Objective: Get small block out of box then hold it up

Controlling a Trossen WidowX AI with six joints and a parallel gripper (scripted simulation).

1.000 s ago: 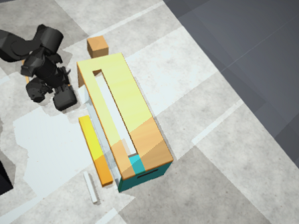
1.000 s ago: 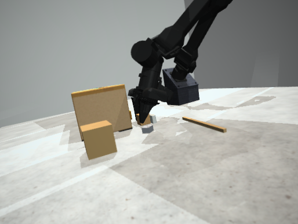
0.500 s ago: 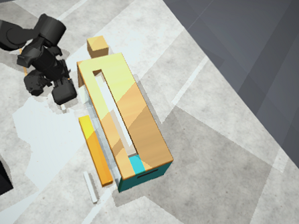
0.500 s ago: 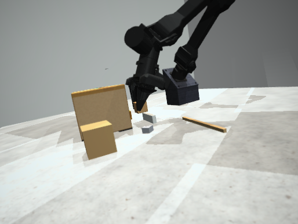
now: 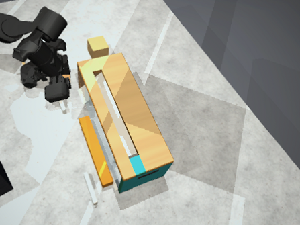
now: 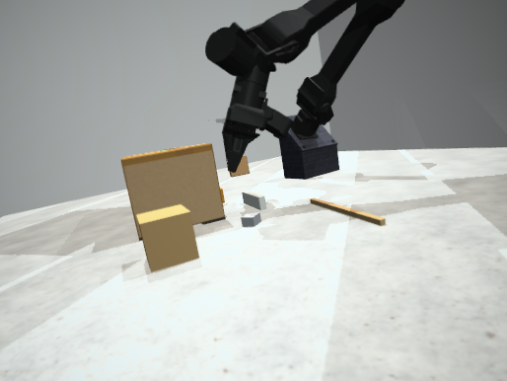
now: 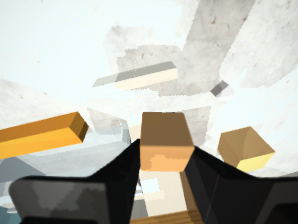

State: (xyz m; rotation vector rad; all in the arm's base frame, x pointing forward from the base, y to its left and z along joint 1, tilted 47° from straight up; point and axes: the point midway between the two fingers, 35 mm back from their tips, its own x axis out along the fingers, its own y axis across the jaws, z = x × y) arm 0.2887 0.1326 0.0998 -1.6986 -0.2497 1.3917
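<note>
My gripper tip is now 20 mm short of the grey block, 90 mm to the right of it and 70 mm above it. The rest, counted from my gripper tip: thin yellow stick: 90 mm behind, 170 mm to the left, 70 mm below; orange block: 10 mm behind, 10 mm above.
</note>
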